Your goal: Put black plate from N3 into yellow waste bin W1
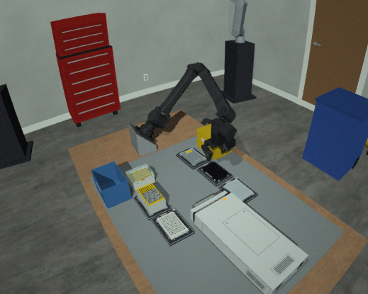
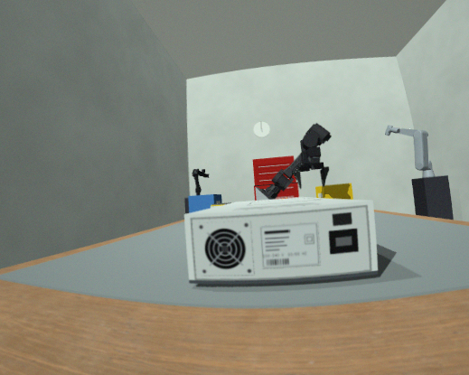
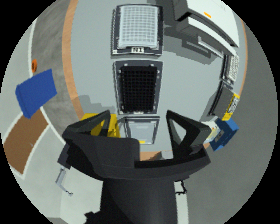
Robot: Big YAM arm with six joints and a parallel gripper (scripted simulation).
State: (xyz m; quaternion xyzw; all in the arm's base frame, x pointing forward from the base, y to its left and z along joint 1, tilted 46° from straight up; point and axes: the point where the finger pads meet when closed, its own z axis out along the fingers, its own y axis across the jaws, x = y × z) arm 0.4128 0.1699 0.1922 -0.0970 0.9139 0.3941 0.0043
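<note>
My hand is 10 cm above the black plate. Also, from my hand: white well plate (23 cm ahead, 34 cm to the right, 10 cm below); yellow waste bin (20 cm behind, 11 cm to the left, 8 cm below); large white instrument (40 cm ahead, 12 cm to the right, 8 cm below).
</note>
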